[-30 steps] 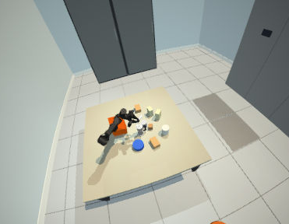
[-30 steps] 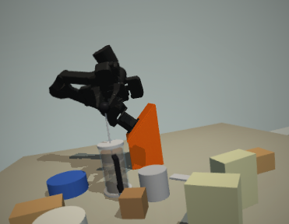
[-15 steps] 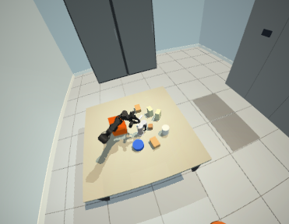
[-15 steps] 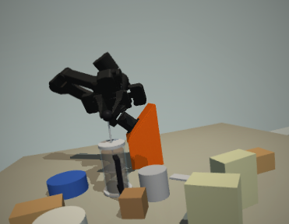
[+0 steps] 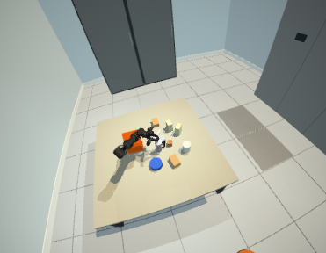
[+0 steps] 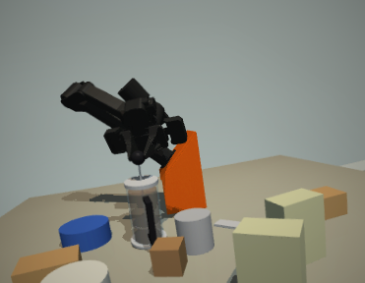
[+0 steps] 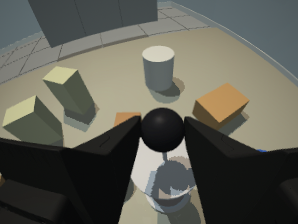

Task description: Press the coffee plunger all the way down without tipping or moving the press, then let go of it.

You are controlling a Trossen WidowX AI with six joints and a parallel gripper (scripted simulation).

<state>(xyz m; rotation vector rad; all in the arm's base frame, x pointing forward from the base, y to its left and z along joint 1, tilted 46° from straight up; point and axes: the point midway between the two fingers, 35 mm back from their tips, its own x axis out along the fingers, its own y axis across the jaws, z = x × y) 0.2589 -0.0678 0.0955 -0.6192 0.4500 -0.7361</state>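
The coffee press lies 100 mm below my gripper tip. The rest, counted from my gripper tip: grey cylinder 160 mm below, 80 mm to the left, 50 mm ahead; brown cube 170 mm below, 110 mm ahead, 10 mm to the left.
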